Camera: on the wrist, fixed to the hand. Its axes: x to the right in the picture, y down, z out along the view.
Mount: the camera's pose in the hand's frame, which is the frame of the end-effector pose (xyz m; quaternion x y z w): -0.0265 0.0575 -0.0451 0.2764 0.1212 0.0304 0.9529
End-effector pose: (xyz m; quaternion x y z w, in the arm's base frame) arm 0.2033 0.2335 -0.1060 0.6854 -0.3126 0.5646 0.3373
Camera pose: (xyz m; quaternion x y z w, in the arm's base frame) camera 0.1269 0.2384 -0.1197 0.6684 -0.1218 0.7177 0.1527
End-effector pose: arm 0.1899 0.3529 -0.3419 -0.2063 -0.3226 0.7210 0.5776
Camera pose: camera 0.1865 0.3304 -0.4162 -0.1341 -0.0318 0.7687 0.6246
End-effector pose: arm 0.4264 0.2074 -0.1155 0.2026 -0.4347 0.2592 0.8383
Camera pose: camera 0.4065 0.2711 -0.1554 0.3801 -0.2471 0.4172 0.7876
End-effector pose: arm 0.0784 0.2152 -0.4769 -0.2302 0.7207 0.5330 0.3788
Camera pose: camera 0.0386 0.1895 -0.4152 -0.1573 0.8870 0.2923 0.3210
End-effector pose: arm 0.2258 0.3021 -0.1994 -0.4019 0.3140 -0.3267 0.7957
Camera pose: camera 0.1912 0.3296 -0.2633 -0.1139 0.3176 -0.4226 0.8412
